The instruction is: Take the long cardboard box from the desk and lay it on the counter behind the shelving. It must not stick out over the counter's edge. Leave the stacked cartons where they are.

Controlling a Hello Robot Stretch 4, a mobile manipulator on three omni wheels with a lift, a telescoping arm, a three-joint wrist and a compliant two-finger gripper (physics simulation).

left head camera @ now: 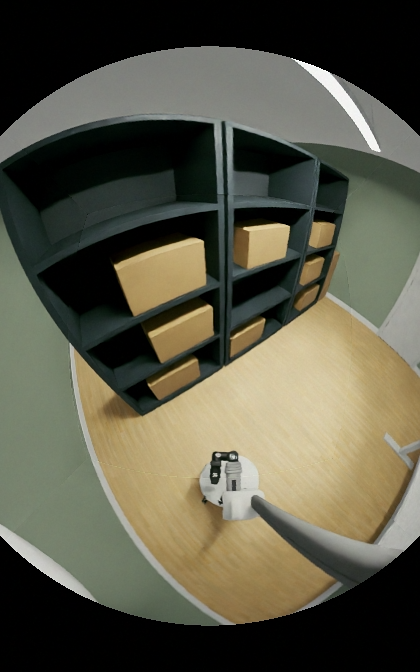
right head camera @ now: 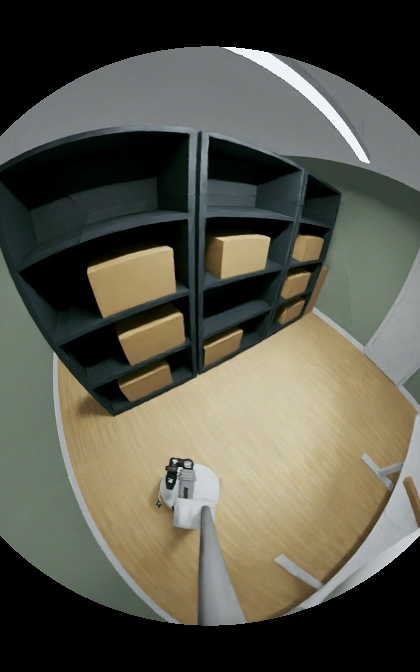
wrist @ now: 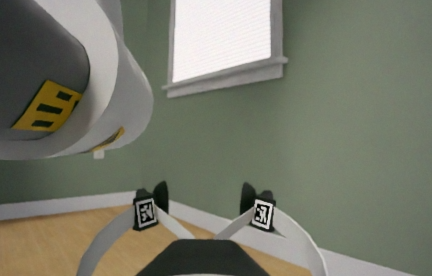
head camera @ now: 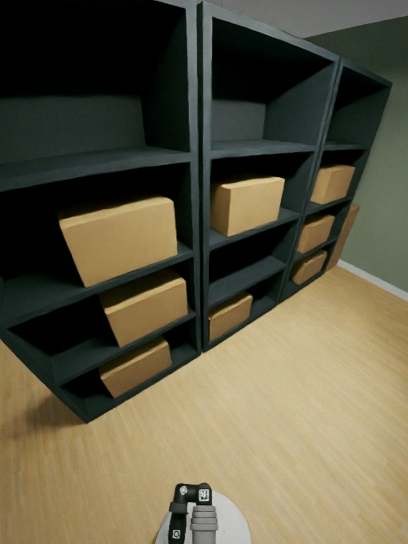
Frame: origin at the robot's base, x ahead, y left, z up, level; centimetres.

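Seen in the pictures: hand, its tool point: (left head camera: 212,501) (right head camera: 165,506) (wrist: 204,202).
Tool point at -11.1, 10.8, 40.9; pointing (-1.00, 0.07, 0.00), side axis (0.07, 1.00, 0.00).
Note:
Pixels of each thing's top centre, then the offset from my tool point to it, as dx, dy, dz. "spot": a spot on its surface instead.
- large carton, centre of its top: (head camera: 112,203) (left head camera: 151,245) (right head camera: 125,251) +110.0, +29.1, +82.4
- window, a spot on its surface: (wrist: 222,37) spot: -113.2, +15.7, +58.7
My gripper (wrist: 204,200) is open and empty in the wrist view, its two fingertips well apart in front of the green wall. Part of a long brown cardboard box (right head camera: 414,501) shows at the right edge of the right head view, on the white desk (right head camera: 391,522) (left head camera: 408,522). The dark shelving (head camera: 199,180) (left head camera: 224,200) (right head camera: 196,200) stands in front of the robot, in three units side by side. The counter behind it does not show. A tall brown cardboard piece (head camera: 345,237) (left head camera: 328,277) (right head camera: 316,290) shows beyond its far right end.
Several cartons sit in the shelving, among them a large carton (head camera: 122,240) in the left unit and a carton (head camera: 250,205) in the middle unit. Desk feet (left head camera: 398,450) (right head camera: 377,470) stand on the floor at the right. A window (wrist: 222,37) is in the green wall.

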